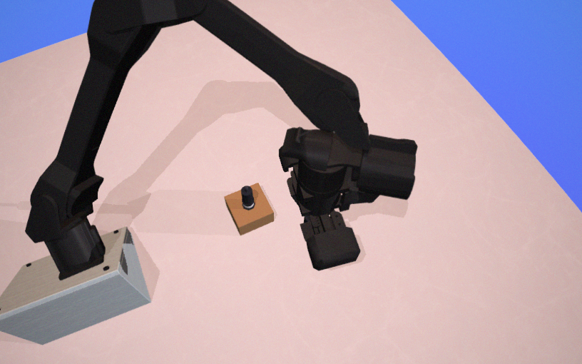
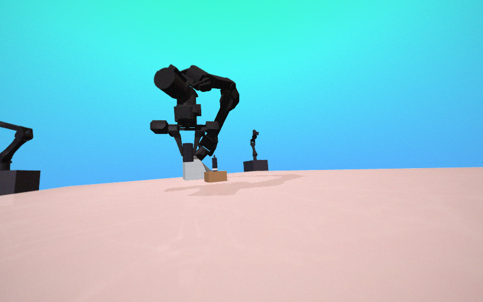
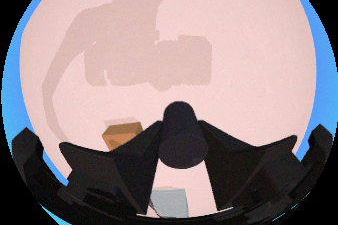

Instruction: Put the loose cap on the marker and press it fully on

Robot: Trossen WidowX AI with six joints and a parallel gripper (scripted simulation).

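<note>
Now: gripper tip 10 cm to the right of the holder block, 7 cm above it and 6 cm past it. The rest, counted from my gripper tip: marker cap (1 cm above).
</note>
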